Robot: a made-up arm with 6 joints. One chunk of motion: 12 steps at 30 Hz.
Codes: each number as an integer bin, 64 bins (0 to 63) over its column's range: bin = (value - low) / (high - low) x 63, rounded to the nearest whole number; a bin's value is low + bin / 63 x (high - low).
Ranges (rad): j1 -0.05..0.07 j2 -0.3..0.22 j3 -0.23..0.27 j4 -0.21..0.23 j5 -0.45..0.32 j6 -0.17..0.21
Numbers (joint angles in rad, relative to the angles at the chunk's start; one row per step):
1: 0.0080 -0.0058 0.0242 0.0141 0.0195 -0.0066
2: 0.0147 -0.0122 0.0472 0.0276 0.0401 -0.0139
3: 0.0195 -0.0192 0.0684 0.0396 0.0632 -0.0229
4: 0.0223 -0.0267 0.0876 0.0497 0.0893 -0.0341
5: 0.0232 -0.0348 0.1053 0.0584 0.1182 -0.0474
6: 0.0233 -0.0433 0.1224 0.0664 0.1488 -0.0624
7: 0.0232 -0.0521 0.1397 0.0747 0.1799 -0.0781
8: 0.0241 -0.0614 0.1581 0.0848 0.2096 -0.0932
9: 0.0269 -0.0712 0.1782 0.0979 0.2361 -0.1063
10: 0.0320 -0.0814 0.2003 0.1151 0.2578 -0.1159
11: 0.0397 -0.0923 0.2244 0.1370 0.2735 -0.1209
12: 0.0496 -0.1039 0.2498 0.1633 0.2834 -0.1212
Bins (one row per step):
1: 30 36 32 32 38 27
2: 34 35 35 34 40 26
3: 36 34 38 36 42 24
4: 38 33 40 37 44 23
5: 38 32 42 38 46 20
6: 38 31 44 40 49 18
7: 38 30 47 41 52 15
8: 39 29 49 42 54 13
9: 40 28 51 44 56 11
10: 43 26 54 47 58 9
11: 47 25 57 50 59 8
12: 52 24 60 53 60 8

